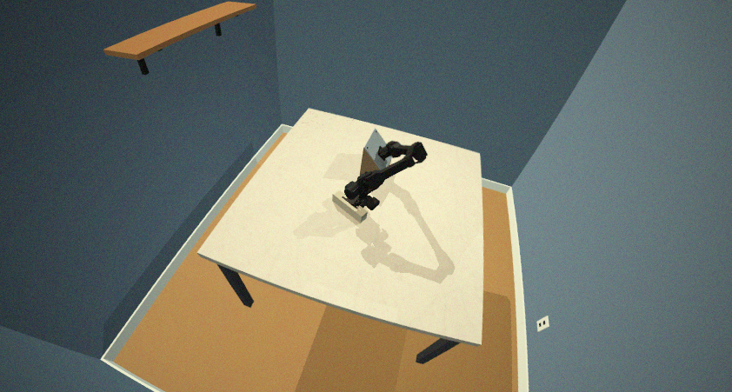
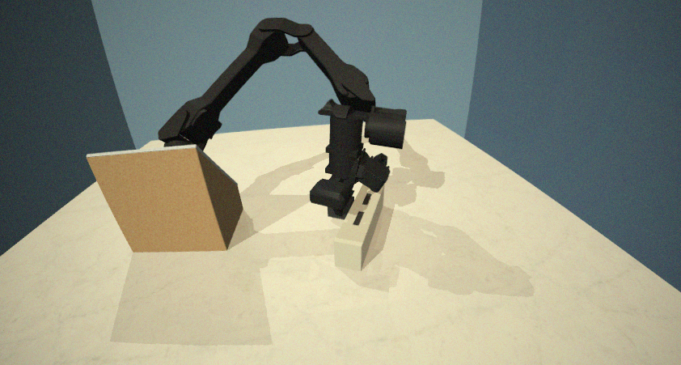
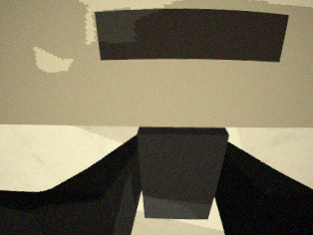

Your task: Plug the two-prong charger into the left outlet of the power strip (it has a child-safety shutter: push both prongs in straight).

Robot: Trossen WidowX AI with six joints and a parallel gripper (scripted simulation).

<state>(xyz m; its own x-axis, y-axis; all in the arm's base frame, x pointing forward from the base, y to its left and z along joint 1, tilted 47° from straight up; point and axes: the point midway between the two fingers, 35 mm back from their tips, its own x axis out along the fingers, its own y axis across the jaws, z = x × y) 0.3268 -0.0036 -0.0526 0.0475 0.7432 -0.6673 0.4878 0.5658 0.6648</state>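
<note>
Right now my gripper tip is 10 mm to the left of the black charger, 10 mm below it and 10 mm short of it.
</note>
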